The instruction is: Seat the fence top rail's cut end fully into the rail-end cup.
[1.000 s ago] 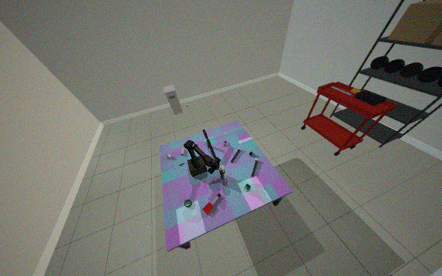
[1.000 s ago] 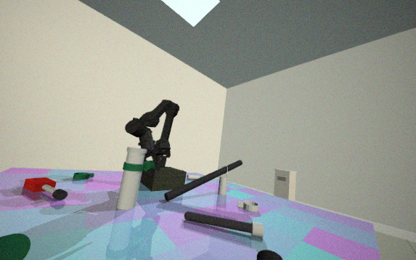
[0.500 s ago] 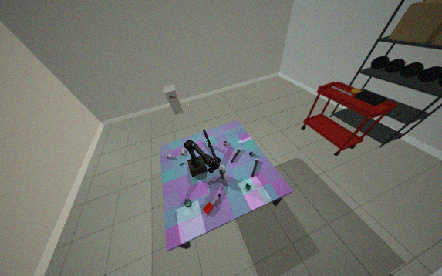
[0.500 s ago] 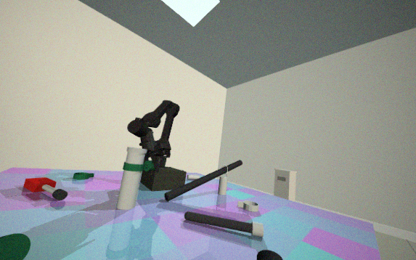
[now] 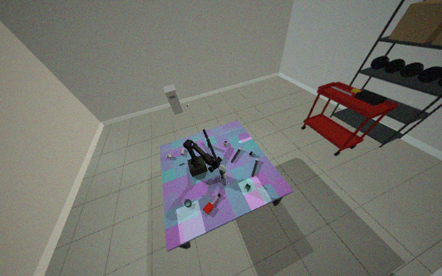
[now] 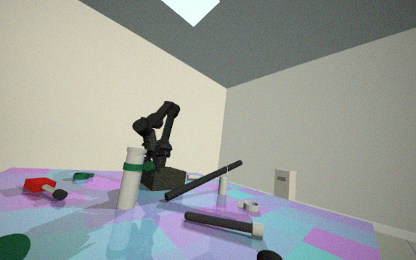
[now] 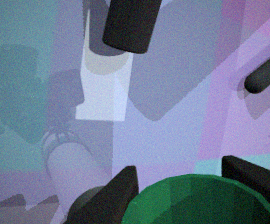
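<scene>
Right now the green brace band is 60 mm to the right of my gripper tip, 30 mm above it and 10 mm behind it. From my gripper tip the other things lie so: green rail-end cup (30 mm to the right, 30 mm above, 10 mm behind); then small post (420 mm to the left, 70 mm ahead); then white clamp (330 mm to the left, 270 mm ahead, 100 mm below).
</scene>
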